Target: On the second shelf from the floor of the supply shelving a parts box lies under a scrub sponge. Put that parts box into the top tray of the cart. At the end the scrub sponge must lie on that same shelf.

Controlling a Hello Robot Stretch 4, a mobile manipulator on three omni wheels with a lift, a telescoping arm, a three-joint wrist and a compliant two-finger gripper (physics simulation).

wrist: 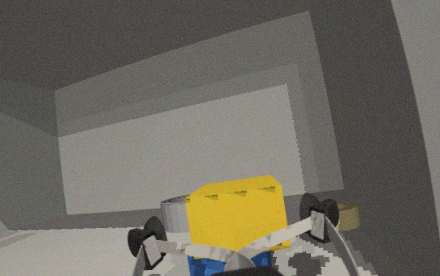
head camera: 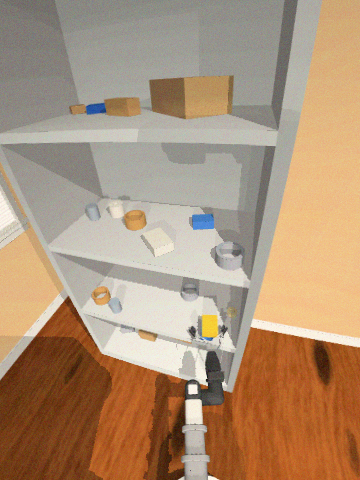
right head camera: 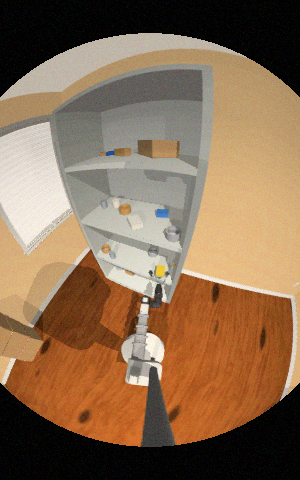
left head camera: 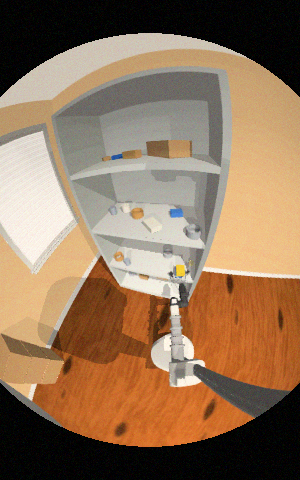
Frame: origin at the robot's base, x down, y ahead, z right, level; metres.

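Seen in the pictures: gripper, fingertip midpoint: (wrist: 232,222) (head camera: 207,325) (right head camera: 159,270) (left head camera: 178,270).
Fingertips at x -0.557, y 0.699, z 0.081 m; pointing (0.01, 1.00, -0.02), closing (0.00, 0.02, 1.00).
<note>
A point is followed by its place in that frame.
The yellow scrub sponge (head camera: 209,324) @[x -0.592, y 0.684, z 0.087 m] (left head camera: 180,270) @[x -0.591, y 0.672, z 0.091 m] (right head camera: 160,270) @[x -0.591, y 0.678, z 0.093 m] (wrist: 237,215) @[x -0.574, y 0.645, z 0.087 m] lies on top of the blue parts box (head camera: 206,338) @[x -0.524, y 0.653, z 0.072 m] (wrist: 202,266) @[x -0.537, y 0.655, z 0.055 m], near the front right of the second shelf (head camera: 150,309) @[x -0.506, y 0.839, z -0.212 m]. The sponge covers most of the box in the head view. My gripper (head camera: 208,330) @[x -0.557, y 0.699, z 0.081 m] (wrist: 232,222) @[x -0.557, y 0.699, z 0.081 m] is open, with one fingertip to the left of the sponge and one to the right, both apart from it. In the wrist view the gripper's own parts hide the lower part of the box. The cart does not show in these views.
A grey ring (head camera: 190,292) @[x -0.556, y 0.892, z 0.006 m] (wrist: 174,215) @[x -0.535, y 0.886, z -0.015 m] stands behind the sponge, and a small tan roll (head camera: 232,312) @[x -0.533, y 0.778, z 0.214 m] (wrist: 349,216) @[x -0.523, y 0.770, z 0.221 m] stands near the right side panel (head camera: 260,220) @[x -1.161, y 0.660, z 0.218 m]. An orange ring (head camera: 101,295) @[x -0.558, y 0.885, z -0.476 m] and a blue-grey cylinder (head camera: 115,305) @[x -0.573, y 0.820, z -0.385 m] stand at the shelf's left. Another shelf (head camera: 185,265) @[x -0.964, y 0.690, z -0.009 m] is above.
</note>
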